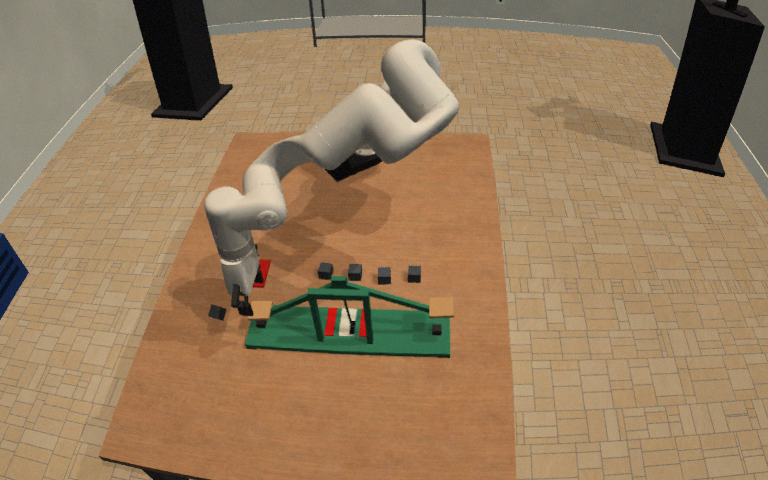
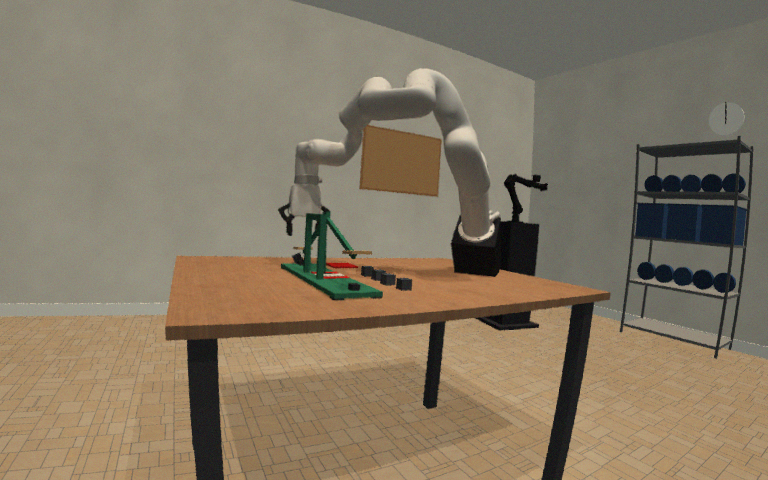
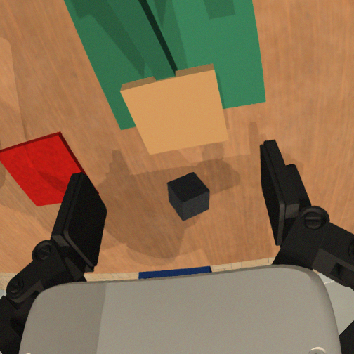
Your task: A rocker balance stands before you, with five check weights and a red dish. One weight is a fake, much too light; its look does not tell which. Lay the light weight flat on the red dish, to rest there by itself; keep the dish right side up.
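Pixels of known places: gripper, between the fingertips: [image 1: 252, 297] [image 2: 303, 235]; arm's base, origin of its link: [image 2: 476, 230].
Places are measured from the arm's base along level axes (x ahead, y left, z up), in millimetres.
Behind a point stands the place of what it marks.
Note:
My gripper [image 1: 252, 294] @[x 578, y -79, z -52 mm] [image 2: 303, 230] @[x 578, y -79, z -52 mm] [image 3: 174, 177] is wide open and empty, above the table by the left pan. A dark cube weight [image 1: 216, 311] @[x 590, y -191, z -127 mm] [image 2: 297, 258] @[x 586, y -182, z -139 mm] [image 3: 188, 196] is tilted, below the fingers and off the outer side of the left tan pan [image 1: 260, 310] @[x 582, y -65, z -88 mm] [image 3: 175, 112]; whether it touches the table is unclear. Several other weights [image 1: 355, 271] @[x 378, y 90, z -133 mm] [image 2: 403, 284] @[x 349, y 244, z -145 mm] stand in a row behind the green balance [image 1: 396, 341] @[x 544, y 237, z -146 mm] [image 2: 321, 249] @[x 557, y 187, z -68 mm] [image 3: 225, 50]. The right pan [image 1: 441, 306] @[x 495, y 323, z -55 mm] [image 2: 356, 252] @[x 503, y 350, z -56 mm] bears no weight. The red dish [image 1: 265, 272] @[x 420, y -139, z -156 mm] [image 2: 342, 264] @[x 424, y -183, z -156 mm] [image 3: 40, 170] lies flat, partly hidden by a finger.
The balance's beam and uprights rise close to my gripper. Its pointer [image 1: 351, 324] @[x 538, y 133, z -124 mm] hangs near the white strip's right side. The wooden table [image 1: 339, 413] @[x 742, y 168, z -161 mm] [image 2: 243, 305] @[x 739, y 411, z -162 mm] has its left edge beyond the tilted weight. A blue object [image 1: 8, 277] [image 3: 175, 273] stands past that edge.

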